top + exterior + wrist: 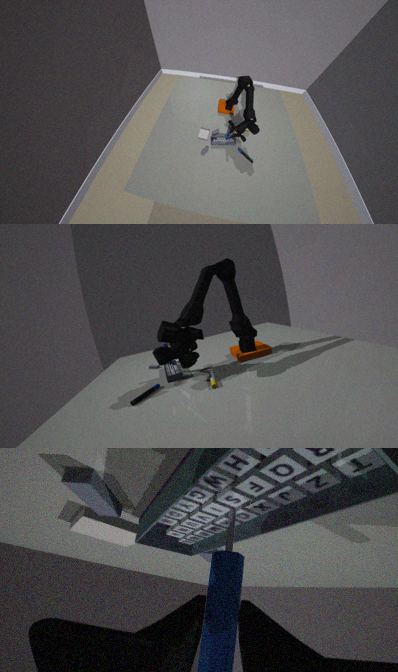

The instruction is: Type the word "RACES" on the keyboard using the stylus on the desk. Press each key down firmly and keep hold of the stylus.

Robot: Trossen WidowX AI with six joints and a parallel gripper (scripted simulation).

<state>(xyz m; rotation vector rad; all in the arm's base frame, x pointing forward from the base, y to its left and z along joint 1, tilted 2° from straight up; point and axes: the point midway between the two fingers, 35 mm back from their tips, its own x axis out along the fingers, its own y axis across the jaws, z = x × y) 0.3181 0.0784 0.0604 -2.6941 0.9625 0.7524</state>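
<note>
Right now the blue stylus is 10 mm below my gripper tip. Round my gripper tip: grey block: 140 mm ahead, 130 mm to the right, 70 mm below; white-and-yellow marker: 180 mm behind, 140 mm to the left, 70 mm below; white pad: 190 mm to the right, 70 mm below, 10 mm ahead.
</note>
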